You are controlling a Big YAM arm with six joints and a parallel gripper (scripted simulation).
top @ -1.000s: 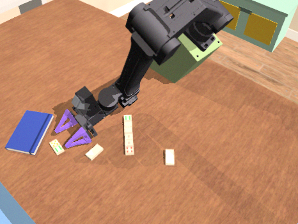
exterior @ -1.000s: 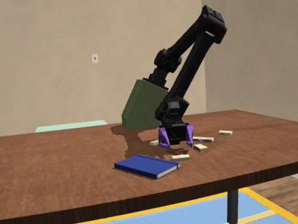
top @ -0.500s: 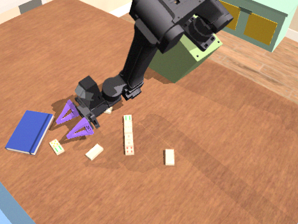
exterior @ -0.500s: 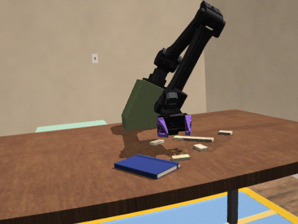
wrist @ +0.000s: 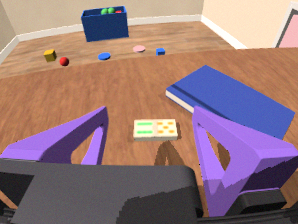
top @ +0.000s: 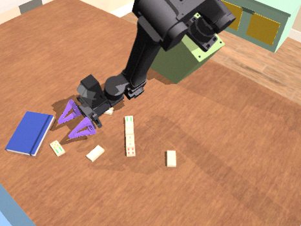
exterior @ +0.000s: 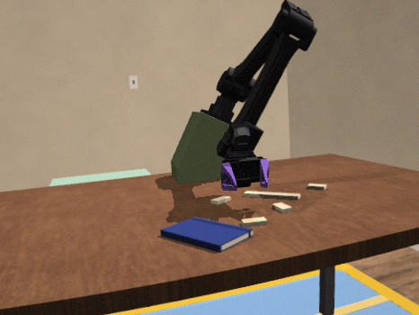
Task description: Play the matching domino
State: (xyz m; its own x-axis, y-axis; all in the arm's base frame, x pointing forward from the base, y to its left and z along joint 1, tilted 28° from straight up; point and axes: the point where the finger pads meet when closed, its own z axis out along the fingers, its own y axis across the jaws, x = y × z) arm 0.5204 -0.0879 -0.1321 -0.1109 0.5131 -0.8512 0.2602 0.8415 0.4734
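Now: the book 60 mm ahead of my hand, 130 mm to the right of it and 70 mm below it.
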